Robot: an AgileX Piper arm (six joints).
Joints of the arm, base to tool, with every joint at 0 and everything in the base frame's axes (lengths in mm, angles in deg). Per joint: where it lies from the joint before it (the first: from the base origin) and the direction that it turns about. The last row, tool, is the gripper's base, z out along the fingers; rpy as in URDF.
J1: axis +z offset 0 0 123
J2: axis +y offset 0 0 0
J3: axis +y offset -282.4 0 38.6
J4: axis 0.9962 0 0.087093 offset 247.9 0 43.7
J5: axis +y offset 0 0 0
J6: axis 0.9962 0 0.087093 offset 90.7 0 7.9
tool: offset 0 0 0 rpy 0 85.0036 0
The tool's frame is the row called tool.
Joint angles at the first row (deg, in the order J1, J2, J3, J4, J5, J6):
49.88, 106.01, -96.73, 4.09, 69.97, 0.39
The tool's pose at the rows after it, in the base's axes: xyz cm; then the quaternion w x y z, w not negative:
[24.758 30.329 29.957 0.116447 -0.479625 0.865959 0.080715]
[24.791 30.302 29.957 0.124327 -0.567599 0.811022 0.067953]
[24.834 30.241 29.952 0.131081 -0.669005 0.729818 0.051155]
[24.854 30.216 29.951 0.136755 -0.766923 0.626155 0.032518]
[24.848 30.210 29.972 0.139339 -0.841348 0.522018 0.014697]
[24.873 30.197 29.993 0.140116 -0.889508 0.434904 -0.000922]
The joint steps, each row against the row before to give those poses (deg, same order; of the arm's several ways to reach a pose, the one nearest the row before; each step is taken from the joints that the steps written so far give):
0.00, 0.00, 0.00, 0.00, -0.05, -9.34
-0.06, 0.00, 0.00, 0.00, 0.00, -12.08
-0.12, 0.00, 0.00, 0.06, 0.13, -15.17
-0.07, 0.00, 0.00, 0.10, 0.05, -16.61
0.00, 0.00, -0.06, 0.00, 0.11, -14.82
0.00, 0.00, -0.04, -0.18, 0.00, -11.48

